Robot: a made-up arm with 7 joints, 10 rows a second.
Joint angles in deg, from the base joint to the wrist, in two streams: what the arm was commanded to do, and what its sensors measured. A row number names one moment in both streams.
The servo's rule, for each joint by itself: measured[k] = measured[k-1] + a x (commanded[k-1-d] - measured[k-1]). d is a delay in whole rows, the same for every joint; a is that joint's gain. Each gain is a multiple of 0.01, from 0.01 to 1. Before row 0 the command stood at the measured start. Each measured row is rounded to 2 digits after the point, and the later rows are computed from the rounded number. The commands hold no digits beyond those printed.
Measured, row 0:
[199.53 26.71 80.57 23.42 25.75 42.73 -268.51]
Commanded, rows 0 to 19:
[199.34 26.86 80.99 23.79 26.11 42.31 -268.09]
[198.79 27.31 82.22 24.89 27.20 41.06 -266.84]
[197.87 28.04 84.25 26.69 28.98 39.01 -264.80]
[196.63 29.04 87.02 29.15 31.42 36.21 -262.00]
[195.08 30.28 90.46 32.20 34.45 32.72 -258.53]
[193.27 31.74 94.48 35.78 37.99 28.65 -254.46]
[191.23 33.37 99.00 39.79 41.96 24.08 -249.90]
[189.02 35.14 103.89 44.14 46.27 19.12 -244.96]
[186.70 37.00 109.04 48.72 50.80 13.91 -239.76]
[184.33 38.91 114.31 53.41 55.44 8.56 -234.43]
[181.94 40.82 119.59 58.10 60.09 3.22 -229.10]
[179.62 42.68 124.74 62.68 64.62 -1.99 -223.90]
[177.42 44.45 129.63 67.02 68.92 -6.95 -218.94]
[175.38 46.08 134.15 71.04 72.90 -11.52 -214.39]
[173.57 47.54 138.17 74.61 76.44 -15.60 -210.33]
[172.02 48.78 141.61 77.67 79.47 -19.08 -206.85]
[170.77 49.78 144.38 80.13 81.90 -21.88 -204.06]
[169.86 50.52 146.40 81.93 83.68 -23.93 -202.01]
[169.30 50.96 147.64 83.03 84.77 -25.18 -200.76]
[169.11 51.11 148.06 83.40 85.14 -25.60 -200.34]
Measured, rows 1 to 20:
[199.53 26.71 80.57 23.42 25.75 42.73 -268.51]
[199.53 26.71 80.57 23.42 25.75 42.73 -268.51]
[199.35 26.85 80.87 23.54 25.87 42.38 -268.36]
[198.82 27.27 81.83 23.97 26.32 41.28 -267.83]
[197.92 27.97 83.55 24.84 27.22 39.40 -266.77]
[196.69 28.94 86.01 26.22 28.65 36.75 -265.10]
[195.16 30.16 89.17 28.13 30.62 33.41 -262.80]
[193.36 31.60 92.94 30.58 33.13 29.46 -259.88]
[191.34 33.21 97.24 33.53 36.13 24.99 -256.39]
[189.14 34.97 101.96 36.93 39.58 20.12 -252.39]
[186.82 36.82 106.99 40.70 43.39 14.97 -247.97]
[184.45 38.72 112.19 44.77 47.49 9.65 -243.23]
[182.07 40.63 117.44 49.04 51.77 4.31 -238.28]
[179.74 42.50 122.62 53.40 56.14 -0.92 -233.25]
[177.54 44.27 127.60 57.76 60.49 -5.92 -228.24]
[175.49 45.92 132.25 62.01 64.71 -10.57 -223.39]
[173.67 47.39 136.45 66.04 68.70 -14.74 -218.82]
[172.10 48.65 140.11 69.76 72.36 -18.34 -214.63]
[170.84 49.68 143.14 73.08 75.60 -21.28 -210.93]
[169.91 50.44 145.45 75.91 78.35 -23.48 -207.81]
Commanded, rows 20 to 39:
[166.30 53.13 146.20 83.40 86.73 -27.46 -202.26]
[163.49 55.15 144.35 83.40 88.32 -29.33 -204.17]
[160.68 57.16 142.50 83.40 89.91 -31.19 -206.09]
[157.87 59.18 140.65 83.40 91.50 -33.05 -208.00]
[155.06 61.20 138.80 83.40 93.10 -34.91 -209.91]
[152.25 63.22 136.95 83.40 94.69 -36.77 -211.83]
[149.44 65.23 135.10 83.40 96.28 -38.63 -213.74]
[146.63 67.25 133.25 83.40 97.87 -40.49 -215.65]
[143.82 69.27 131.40 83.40 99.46 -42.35 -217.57]
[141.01 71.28 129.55 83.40 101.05 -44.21 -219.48]
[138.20 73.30 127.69 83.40 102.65 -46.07 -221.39]
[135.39 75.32 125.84 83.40 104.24 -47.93 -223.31]
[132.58 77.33 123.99 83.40 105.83 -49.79 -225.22]
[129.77 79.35 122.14 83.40 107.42 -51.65 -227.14]
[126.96 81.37 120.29 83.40 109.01 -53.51 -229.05]
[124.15 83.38 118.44 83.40 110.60 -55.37 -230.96]
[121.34 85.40 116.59 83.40 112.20 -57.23 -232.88]
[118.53 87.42 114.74 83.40 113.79 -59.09 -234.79]
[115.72 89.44 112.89 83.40 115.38 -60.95 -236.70]
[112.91 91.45 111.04 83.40 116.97 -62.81 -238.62]
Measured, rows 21 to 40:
[169.33 50.91 147.00 78.19 80.53 -24.89 -205.34]
[169.12 51.09 147.75 79.86 82.10 -25.48 -203.59]
[166.44 52.95 146.65 80.99 83.67 -27.12 -203.12]
[163.64 54.95 145.02 81.76 85.25 -28.95 -203.49]
[160.83 56.96 143.23 82.28 86.83 -30.81 -204.40]
[158.02 58.98 141.40 82.64 88.42 -32.67 -205.66]
[155.21 61.00 139.55 82.88 90.01 -34.53 -207.15]
[152.40 63.02 137.70 83.05 91.60 -36.39 -208.79]
[149.59 65.03 135.85 83.16 93.19 -38.25 -210.52]
[146.78 67.05 134.00 83.24 94.78 -40.11 -212.32]
[143.97 69.07 132.15 83.29 96.37 -41.97 -214.16]
[141.16 71.08 130.30 83.33 97.96 -43.83 -216.02]
[138.35 73.10 128.45 83.35 99.55 -45.69 -217.90]
[135.54 75.12 126.60 83.37 101.14 -47.55 -219.79]
[132.73 77.13 124.75 83.38 102.73 -49.41 -221.69]
[129.92 79.15 122.90 83.39 104.32 -51.27 -223.60]
[127.11 81.17 121.05 83.39 105.91 -53.13 -225.51]
[124.30 83.18 119.20 83.39 107.50 -54.99 -227.42]
[121.49 85.20 117.35 83.39 109.10 -56.85 -229.33]
[118.68 87.22 115.50 83.39 110.69 -58.71 -231.24]

